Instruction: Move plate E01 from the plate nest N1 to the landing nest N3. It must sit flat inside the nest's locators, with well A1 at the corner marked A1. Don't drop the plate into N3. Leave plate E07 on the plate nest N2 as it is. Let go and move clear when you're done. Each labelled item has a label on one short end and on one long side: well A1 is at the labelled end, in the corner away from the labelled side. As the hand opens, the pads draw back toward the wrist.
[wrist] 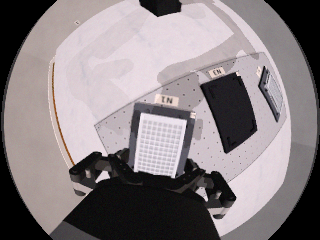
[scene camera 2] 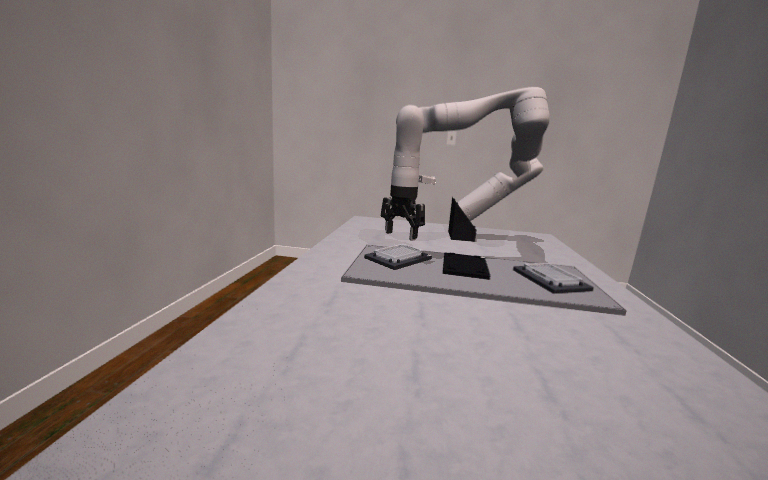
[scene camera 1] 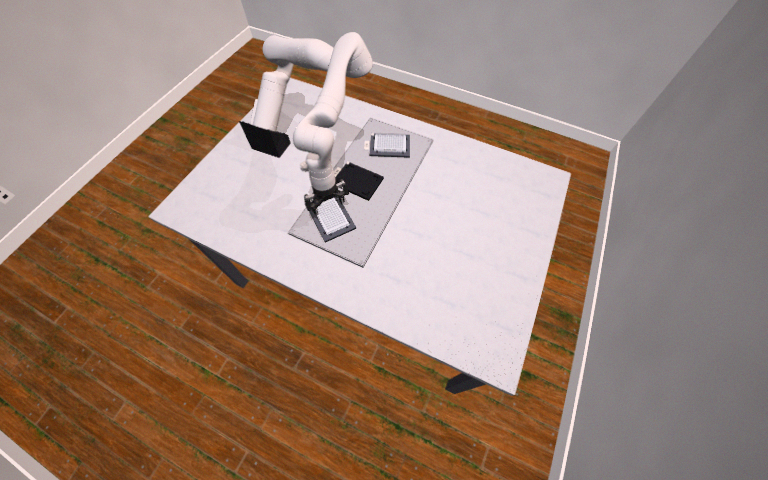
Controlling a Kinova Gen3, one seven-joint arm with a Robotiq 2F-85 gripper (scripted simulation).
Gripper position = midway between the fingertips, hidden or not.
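Observation:
Visible: my gripper (scene camera 2: 400, 236), (wrist: 157, 160). Landing nest N3 (wrist: 232, 110), visible too.

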